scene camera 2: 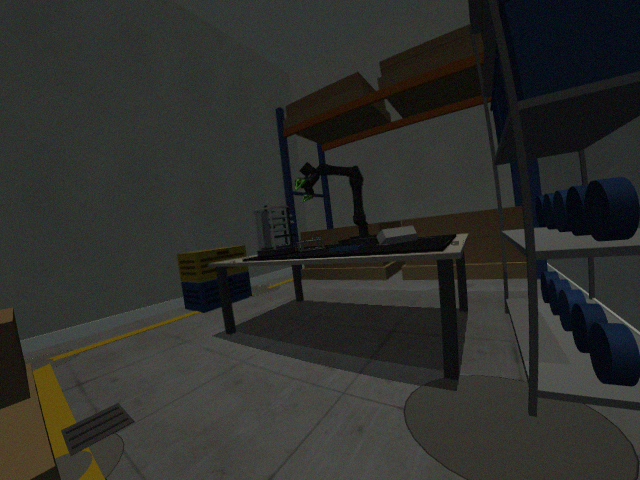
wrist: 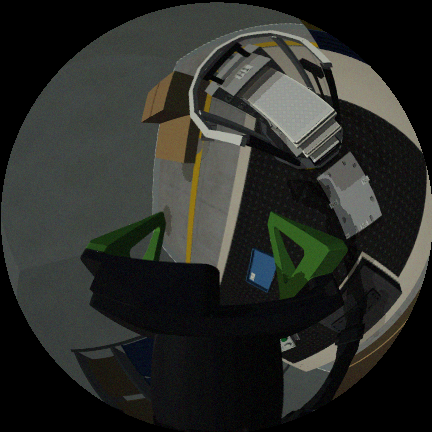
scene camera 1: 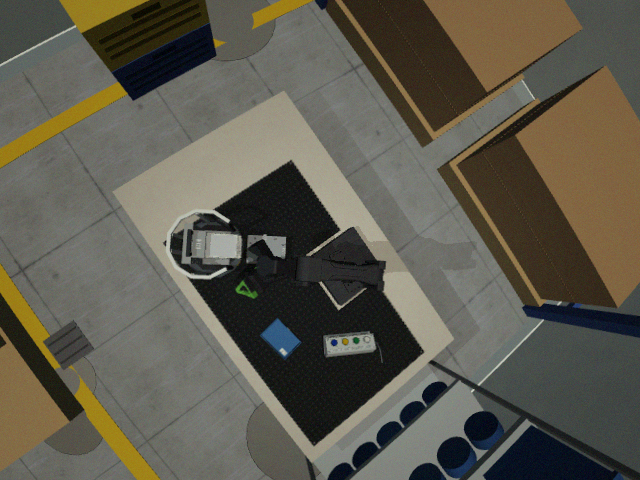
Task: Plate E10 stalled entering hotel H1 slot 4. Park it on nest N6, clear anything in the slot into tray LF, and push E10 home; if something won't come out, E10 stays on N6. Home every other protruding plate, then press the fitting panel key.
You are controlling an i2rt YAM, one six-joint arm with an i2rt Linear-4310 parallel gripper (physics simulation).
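Places are measured from the arm's base along level axes (x down, y right, z back), in millimetres.
Pixels of known places: gripper, fingertip midpoint: [scene camera 2: 298, 196] [wrist: 216, 217] [scene camera 1: 244, 282]; arm's base at its link origin: [scene camera 2: 364, 237] [wrist: 355, 312].
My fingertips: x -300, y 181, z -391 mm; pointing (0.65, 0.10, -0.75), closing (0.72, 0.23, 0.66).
For each thing: its top centre in the pictures, then the offset to it from my fingertips. "spot": a spot on its surface instead. Level surfaces: height alone.
- hotel at its top centre: [wrist: 233, 61] [scene camera 1: 201, 242] [scene camera 2: 271, 205] dx +29, dy +185, dz -65 mm
- silver nest plate at its top centre: [wrist: 352, 195] [scene camera 1: 266, 249] [scene camera 2: 309, 238] dx +262, dy +70, dz +123 mm
- blue tray at its top centre: [wrist: 260, 271] [scene camera 1: 280, 339] [scene camera 2: 346, 246] dx +320, dy -303, dz -4 mm
- key panel at its top centre: [wrist: 274, 338] [scene camera 1: 352, 347] [scene camera 2: 396, 227] dx +254, dy -478, dz +246 mm
- black mat at its surface level: dx +337 mm
- cream table at its surface level: dx +351 mm
- pale ring at a spot on its surface: [wrist: 195, 102] spot: dx +53, dy +126, dz -157 mm
My gripper [scene camera 2: 303, 190] [wrist: 216, 217] is open and empty, high above the table, with its green fingers wide apart. In the top scene view the arm partly hides it. The hotel [scene camera 1: 199, 245] [scene camera 2: 279, 227] [wrist: 295, 107], marked H1, stands inside a pale open ring. Stepped plate edges [wrist: 322, 145] stick out at its front; their labels and slot numbers cannot be read. A silver nest plate [scene camera 1: 277, 242] [wrist: 352, 192] with small pegs lies in front of it. The blue tray [scene camera 1: 279, 335] [wrist: 261, 267] shows no plate in it. The key panel [scene camera 1: 348, 348] has blue, yellow, green and white keys.
The arm base stands on a dark square slab [scene camera 1: 338, 299] [wrist: 385, 290] with a pale edge. The black mat [scene camera 1: 289, 382] lies on the cream table [scene camera 1: 232, 139]. The pale ring [scene camera 1: 173, 266] [wrist: 195, 102] surrounds much of the hotel. Cartons and shelves stand beyond the table.
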